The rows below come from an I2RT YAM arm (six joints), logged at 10 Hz.
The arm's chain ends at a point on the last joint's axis. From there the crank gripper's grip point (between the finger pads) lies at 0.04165 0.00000 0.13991 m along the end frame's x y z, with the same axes.
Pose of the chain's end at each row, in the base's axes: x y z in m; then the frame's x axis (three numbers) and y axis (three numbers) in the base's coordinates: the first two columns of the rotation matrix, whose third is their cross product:
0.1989 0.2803 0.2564 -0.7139 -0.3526 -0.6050 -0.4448 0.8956 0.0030
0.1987 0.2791 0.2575 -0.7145 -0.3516 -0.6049 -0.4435 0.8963 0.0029
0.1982 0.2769 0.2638 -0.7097 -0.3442 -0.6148 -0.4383 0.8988 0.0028
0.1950 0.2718 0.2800 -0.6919 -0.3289 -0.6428 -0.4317 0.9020 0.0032
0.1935 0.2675 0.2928 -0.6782 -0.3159 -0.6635 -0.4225 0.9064 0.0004
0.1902 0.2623 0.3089 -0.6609 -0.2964 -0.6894 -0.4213 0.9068 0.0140
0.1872 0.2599 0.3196 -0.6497 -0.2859 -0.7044 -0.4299 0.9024 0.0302
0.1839 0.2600 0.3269 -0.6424 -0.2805 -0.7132 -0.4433 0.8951 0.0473
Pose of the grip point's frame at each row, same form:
0.2448 0.3036 0.1198 -0.7139 -0.3526 -0.6050 -0.4448 0.8956 0.0030
0.2447 0.3023 0.1209 -0.7145 -0.3516 -0.6049 -0.4435 0.8963 0.0029
0.2458 0.3005 0.1278 -0.7097 -0.3442 -0.6148 -0.4383 0.8988 0.0028
0.2472 0.2972 0.1460 -0.6919 -0.3289 -0.6428 -0.4317 0.9020 0.0032
0.2494 0.2936 0.1605 -0.6782 -0.3159 -0.6635 -0.4225 0.9064 0.0004
0.2496 0.2919 0.1789 -0.6609 -0.2964 -0.6894 -0.4213 0.9068 0.0140
0.2479 0.2931 0.1910 -0.6497 -0.2859 -0.7044 -0.4299 0.9024 0.0302
0.2446 0.2968 0.1993 -0.6424 -0.2805 -0.7132 -0.4433 0.8951 0.0473

